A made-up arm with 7 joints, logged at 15 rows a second.
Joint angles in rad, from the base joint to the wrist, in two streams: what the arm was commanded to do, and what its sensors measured. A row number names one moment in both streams.
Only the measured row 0 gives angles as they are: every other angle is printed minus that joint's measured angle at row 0.
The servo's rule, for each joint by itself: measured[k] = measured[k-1] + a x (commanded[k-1-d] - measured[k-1]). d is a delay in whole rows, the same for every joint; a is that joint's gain. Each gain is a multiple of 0.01, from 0.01 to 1. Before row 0 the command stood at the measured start. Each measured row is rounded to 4 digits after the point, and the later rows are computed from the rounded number. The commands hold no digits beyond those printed.
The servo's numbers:
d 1
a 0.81 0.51 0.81 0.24 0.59 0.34 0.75
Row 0, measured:
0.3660 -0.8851 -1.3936 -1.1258 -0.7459 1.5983 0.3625
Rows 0 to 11, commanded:
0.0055 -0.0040 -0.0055 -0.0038 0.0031 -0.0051 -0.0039
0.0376 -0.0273 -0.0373 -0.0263 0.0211 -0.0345 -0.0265
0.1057 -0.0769 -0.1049 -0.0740 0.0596 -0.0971 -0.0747
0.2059 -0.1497 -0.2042 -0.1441 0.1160 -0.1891 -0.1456
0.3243 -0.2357 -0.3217 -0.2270 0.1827 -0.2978 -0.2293
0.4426 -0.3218 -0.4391 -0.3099 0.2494 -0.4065 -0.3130
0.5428 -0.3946 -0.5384 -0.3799 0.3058 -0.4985 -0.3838
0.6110 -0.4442 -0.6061 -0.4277 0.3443 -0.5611 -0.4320
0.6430 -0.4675 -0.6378 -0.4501 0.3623 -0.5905 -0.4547
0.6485 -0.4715 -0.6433 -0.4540 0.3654 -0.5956 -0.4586
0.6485 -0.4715 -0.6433 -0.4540 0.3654 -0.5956 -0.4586
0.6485 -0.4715 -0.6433 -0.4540 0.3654 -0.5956 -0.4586
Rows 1 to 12, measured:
0.0000 0.0000 0.0000 0.0000 0.0000 0.0000 0.0000
0.0045 -0.0020 -0.0045 -0.0009 0.0018 -0.0017 -0.0029
0.0313 -0.0149 -0.0311 -0.0070 0.0132 -0.0129 -0.0206
0.0916 -0.0465 -0.0909 -0.0231 0.0406 -0.0415 -0.0612
0.1842 -0.0991 -0.1827 -0.0521 0.0851 -0.0917 -0.1245
0.2977 -0.1688 -0.2953 -0.0941 0.1427 -0.1618 -0.2031
0.4151 -0.2468 -0.4118 -0.1459 0.2057 -0.2450 -0.2855
0.5185 -0.3222 -0.5143 -0.2021 0.2648 -0.3312 -0.3592
0.5934 -0.3844 -0.5887 -0.2562 0.3117 -0.4094 -0.4138
0.6336 -0.4268 -0.6285 -0.3027 0.3416 -0.4710 -0.4445
0.6457 -0.4496 -0.6405 -0.3390 0.3556 -0.5134 -0.4551
0.6480 -0.4608 -0.6428 -0.3666 0.3614 -0.5413 -0.4577

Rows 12 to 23, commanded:
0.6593 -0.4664 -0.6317 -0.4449 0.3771 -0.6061 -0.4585
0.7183 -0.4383 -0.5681 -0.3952 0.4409 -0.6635 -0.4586
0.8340 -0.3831 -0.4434 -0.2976 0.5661 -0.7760 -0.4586
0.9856 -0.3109 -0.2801 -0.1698 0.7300 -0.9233 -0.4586
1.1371 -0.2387 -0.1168 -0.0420 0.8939 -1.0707 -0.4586
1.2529 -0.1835 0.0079 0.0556 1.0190 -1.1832 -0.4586
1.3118 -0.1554 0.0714 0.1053 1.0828 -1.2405 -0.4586
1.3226 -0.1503 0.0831 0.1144 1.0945 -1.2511 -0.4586
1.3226 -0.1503 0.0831 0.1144 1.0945 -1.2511 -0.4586
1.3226 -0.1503 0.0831 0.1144 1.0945 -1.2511 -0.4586
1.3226 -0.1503 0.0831 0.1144 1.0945 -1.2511 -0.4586
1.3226 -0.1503 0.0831 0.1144 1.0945 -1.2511 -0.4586
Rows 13 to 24, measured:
0.6484 -0.4663 -0.6432 -0.3876 0.3638 -0.5598 -0.4584
0.6572 -0.4664 -0.6339 -0.4014 0.3716 -0.5755 -0.4585
0.7067 -0.4521 -0.5806 -0.3999 0.4125 -0.6054 -0.4586
0.8098 -0.4169 -0.4695 -0.3753 0.5031 -0.6634 -0.4586
0.9522 -0.3628 -0.3161 -0.3260 0.6370 -0.7518 -0.4586
1.1020 -0.2995 -0.1547 -0.2578 0.7886 -0.8602 -0.4586
1.2242 -0.2403 -0.0230 -0.1826 0.9245 -0.9700 -0.4586
1.2952 -0.1970 0.0535 -0.1135 1.0179 -1.0620 -0.4586
1.3174 -0.1732 0.0775 -0.0588 1.0631 -1.1263 -0.4586
1.3216 -0.1615 0.0820 -0.0172 1.0816 -1.1687 -0.4586
1.3224 -0.1558 0.0829 0.0144 1.0892 -1.1967 -0.4586
1.3226 -0.1530 0.0831 0.0384 1.0923 -1.2152 -0.4586

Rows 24 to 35, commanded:
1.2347 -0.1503 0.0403 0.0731 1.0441 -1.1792 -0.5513
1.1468 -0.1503 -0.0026 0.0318 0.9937 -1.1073 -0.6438
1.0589 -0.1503 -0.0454 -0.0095 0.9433 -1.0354 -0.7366
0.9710 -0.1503 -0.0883 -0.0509 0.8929 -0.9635 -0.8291
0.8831 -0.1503 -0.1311 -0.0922 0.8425 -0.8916 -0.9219
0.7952 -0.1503 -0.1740 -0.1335 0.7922 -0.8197 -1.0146
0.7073 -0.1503 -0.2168 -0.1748 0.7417 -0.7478 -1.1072
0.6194 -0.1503 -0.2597 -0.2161 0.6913 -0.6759 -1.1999
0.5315 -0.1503 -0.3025 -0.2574 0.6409 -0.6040 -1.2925
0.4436 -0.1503 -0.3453 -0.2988 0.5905 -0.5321 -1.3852
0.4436 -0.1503 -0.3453 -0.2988 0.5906 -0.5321 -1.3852
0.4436 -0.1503 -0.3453 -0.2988 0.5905 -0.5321 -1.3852
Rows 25 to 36, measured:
1.3226 -0.1516 0.0831 0.0566 1.0936 -1.2274 -0.4586
1.2514 -0.1509 0.0484 0.0606 1.0644 -1.2110 -0.5281
1.1667 -0.1506 0.0071 0.0537 1.0227 -1.1757 -0.6149
1.0794 -0.1504 -0.0354 0.0385 0.9759 -1.1280 -0.7062
0.9916 -0.1503 -0.0782 0.0170 0.9269 -1.0721 -0.7984
0.9037 -0.1503 -0.1210 -0.0092 0.8771 -1.0107 -0.8910
0.8158 -0.1503 -0.1639 -0.0390 0.8270 -0.9458 -0.9837
0.7279 -0.1503 -0.2067 -0.0716 0.7767 -0.8785 -1.0763
0.6400 -0.1503 -0.2496 -0.1063 0.7263 -0.8096 -1.1690
0.5521 -0.1503 -0.2924 -0.1426 0.6759 -0.7397 -1.2616
0.4642 -0.1503 -0.3352 -0.1801 0.6255 -0.6691 -1.3543
0.4475 -0.1503 -0.3434 -0.2086 0.6049 -0.6225 -1.3775

